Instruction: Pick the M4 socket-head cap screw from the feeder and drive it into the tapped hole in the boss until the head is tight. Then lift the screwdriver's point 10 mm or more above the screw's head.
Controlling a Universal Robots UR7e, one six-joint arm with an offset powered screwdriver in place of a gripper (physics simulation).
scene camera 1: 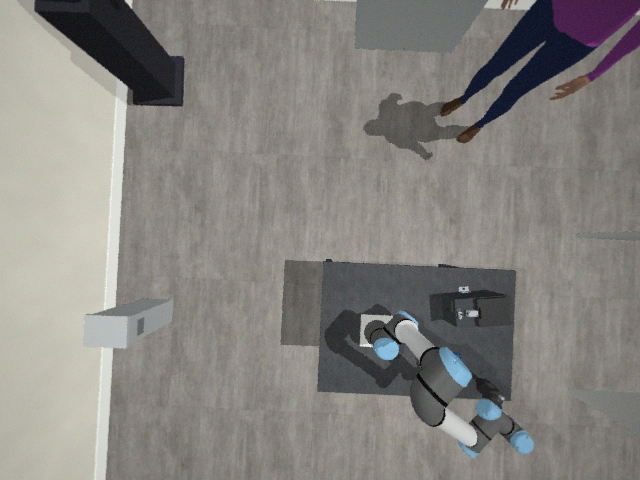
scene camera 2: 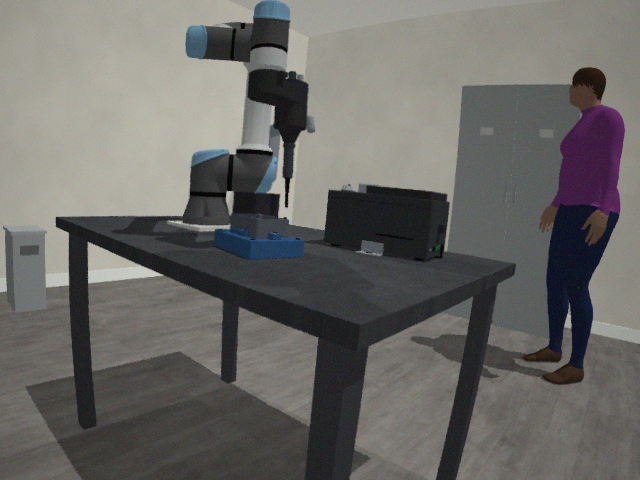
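The screwdriver [scene camera 2: 286,204] points straight down in scene camera 2, its thin bit ending in the air a little above the level of the grey block's top, near its right end. Its dark body [scene camera 1: 488,388] shows partly beside the arm in scene camera 1. It has no fingers, and whether a screw is on the bit is too small to tell. The grey block [scene camera 2: 262,226] sits in a blue fixture [scene camera 2: 258,246] [scene camera 1: 458,355], mostly hidden by the arm in scene camera 1. The black feeder [scene camera 2: 385,222] [scene camera 1: 495,313] stands right of it. The tapped hole and screw cannot be made out.
The arm's base stands on a pale plate [scene camera 1: 364,339] [scene camera 2: 199,227] on the dark table [scene camera 1: 341,279] [scene camera 2: 330,281]. A small light bracket [scene camera 2: 371,248] [scene camera 1: 463,289] is at the feeder's side. A person [scene camera 1: 522,67] [scene camera 2: 589,155] stands on the floor away from the table.
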